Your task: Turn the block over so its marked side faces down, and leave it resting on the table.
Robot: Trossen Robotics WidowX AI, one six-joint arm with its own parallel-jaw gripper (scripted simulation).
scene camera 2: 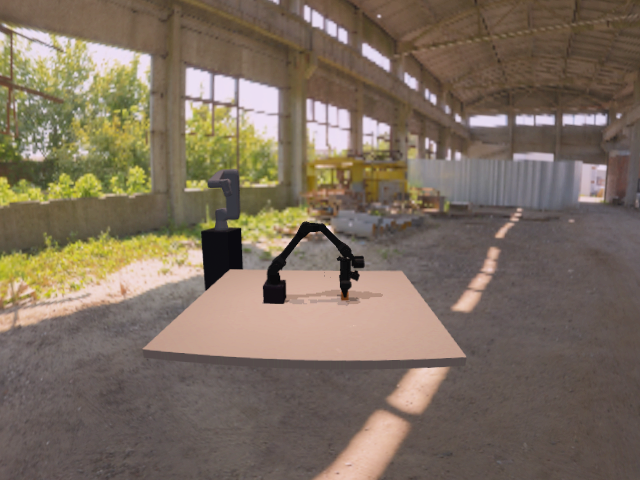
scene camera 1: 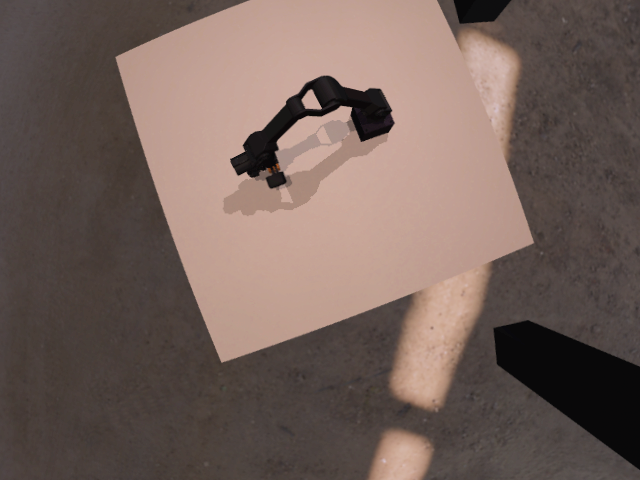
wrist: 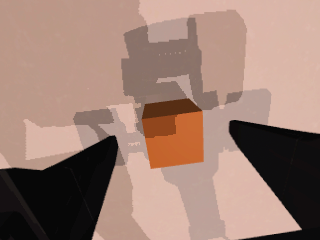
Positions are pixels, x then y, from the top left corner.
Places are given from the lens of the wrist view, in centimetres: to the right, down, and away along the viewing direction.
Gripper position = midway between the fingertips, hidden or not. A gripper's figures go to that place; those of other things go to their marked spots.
my gripper (wrist: 173, 133): 1, 1, 11
block (wrist: 173, 130): 1, 1, 10
